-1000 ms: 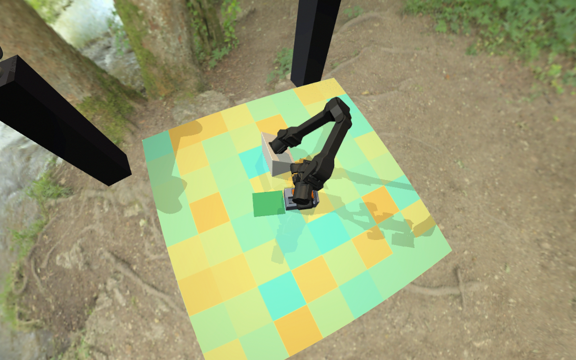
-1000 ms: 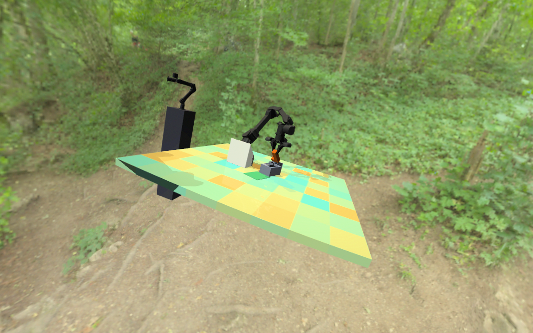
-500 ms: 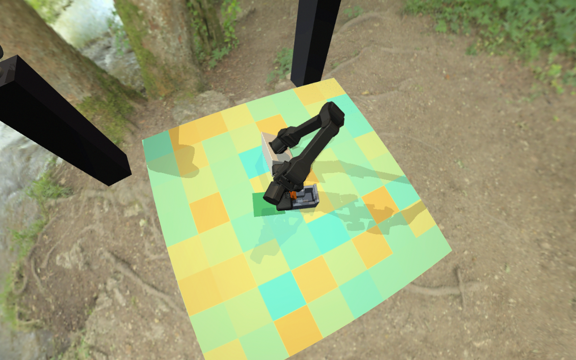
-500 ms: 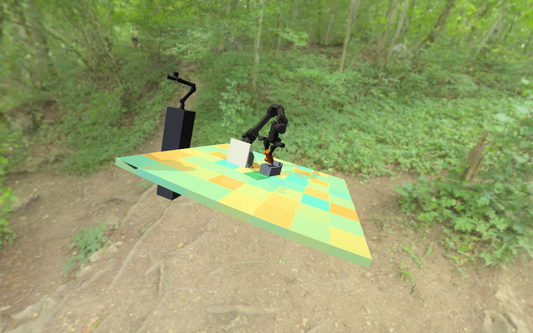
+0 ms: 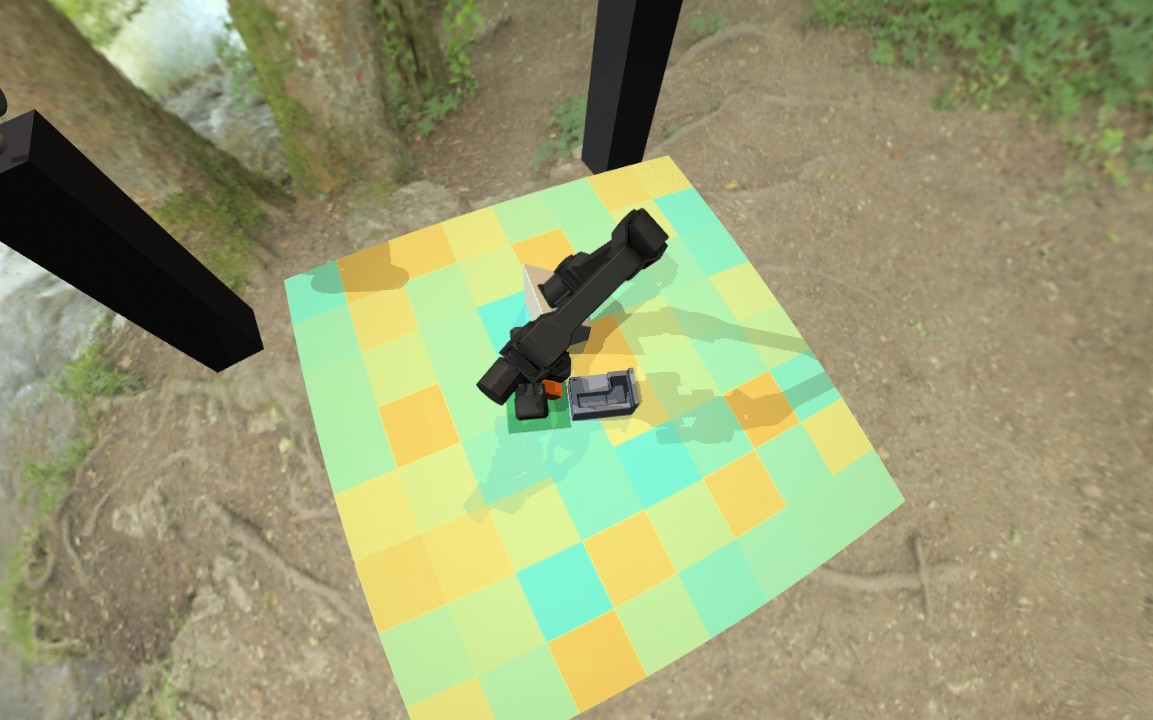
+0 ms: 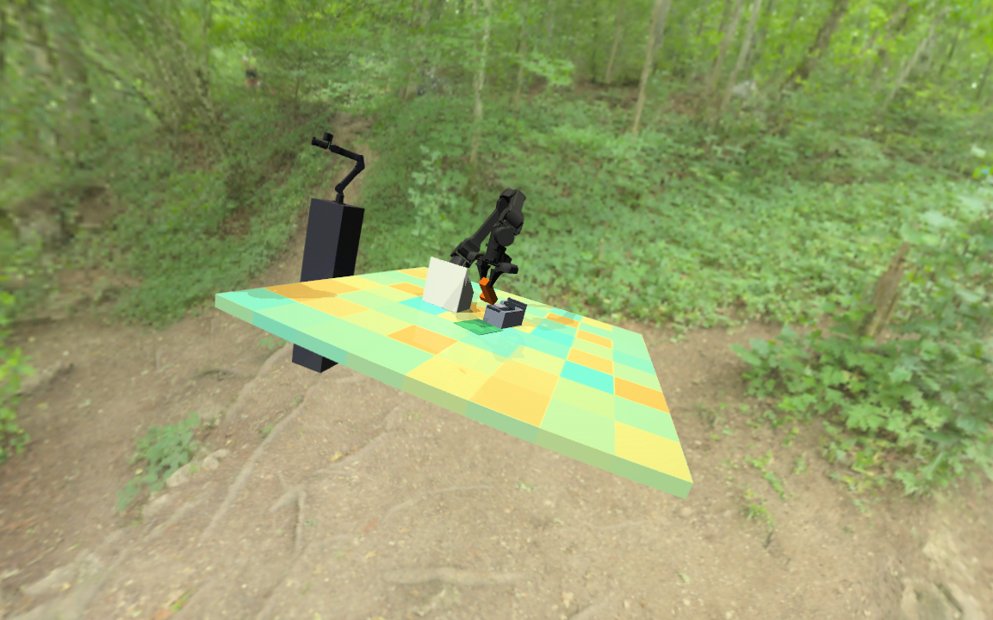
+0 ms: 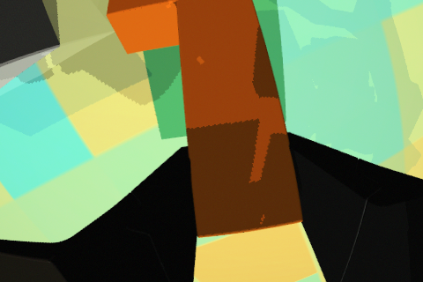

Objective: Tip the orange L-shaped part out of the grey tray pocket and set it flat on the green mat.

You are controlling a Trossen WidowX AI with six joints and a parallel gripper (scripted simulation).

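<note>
Now: the green mat 170 mm below my gripper tip, 10 mm to the left of it and 10 mm ahead of it. Round my gripper tip: orange L-shaped part 40 mm to the left, 30 mm below.
</note>
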